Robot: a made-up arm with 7 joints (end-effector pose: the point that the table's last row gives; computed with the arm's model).
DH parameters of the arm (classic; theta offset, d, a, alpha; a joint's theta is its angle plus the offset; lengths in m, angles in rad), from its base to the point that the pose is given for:
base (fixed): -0.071 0 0 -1.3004
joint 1: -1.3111 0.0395 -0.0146 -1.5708
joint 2: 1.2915 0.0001 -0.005 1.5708
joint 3: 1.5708 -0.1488 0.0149 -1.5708
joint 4: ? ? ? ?
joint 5: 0 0.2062 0 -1.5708
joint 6: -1.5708 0 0.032 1.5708
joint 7: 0 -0.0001 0 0
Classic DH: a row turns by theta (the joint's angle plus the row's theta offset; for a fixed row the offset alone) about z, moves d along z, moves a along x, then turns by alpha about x.
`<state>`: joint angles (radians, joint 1 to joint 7).
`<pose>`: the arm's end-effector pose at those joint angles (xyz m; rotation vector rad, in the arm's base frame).
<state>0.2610 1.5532 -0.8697 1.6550 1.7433 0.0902 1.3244</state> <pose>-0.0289 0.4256 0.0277 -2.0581 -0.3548 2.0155</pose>
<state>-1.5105 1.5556 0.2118 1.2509 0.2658 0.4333 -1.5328</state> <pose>0.1426 0.3807 0.1330 0.1394 0.3871 -0.1696</pose>
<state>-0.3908 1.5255 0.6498 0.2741 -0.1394 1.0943 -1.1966</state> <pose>0.1870 0.2810 0.1388 0.2639 0.6888 0.0280</pose>
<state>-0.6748 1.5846 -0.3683 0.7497 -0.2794 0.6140 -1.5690</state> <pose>0.2250 0.3388 0.0140 0.1621 1.3204 -0.4273</pose>
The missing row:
joint 4: 1.5708 0.003 0.0155 1.5708
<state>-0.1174 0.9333 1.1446 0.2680 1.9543 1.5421 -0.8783</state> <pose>0.0749 0.3331 0.0343 0.4702 1.3398 2.2535</pose>
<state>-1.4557 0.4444 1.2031 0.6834 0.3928 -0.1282 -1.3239</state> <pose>0.3117 0.2523 0.0318 0.1572 -0.6084 -0.4870</pose>
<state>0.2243 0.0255 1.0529 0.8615 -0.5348 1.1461 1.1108</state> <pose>-0.0974 0.1620 -0.3349 -0.4448 2.5510 1.5142</pose>
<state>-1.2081 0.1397 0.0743 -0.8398 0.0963 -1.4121 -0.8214</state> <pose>0.0835 0.0181 0.1293 -1.1481 2.8231 0.1177</pose>
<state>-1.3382 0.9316 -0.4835 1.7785 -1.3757 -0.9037 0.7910</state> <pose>0.2556 0.3142 -0.0663 -0.2784 -0.6957 1.7978</pose>
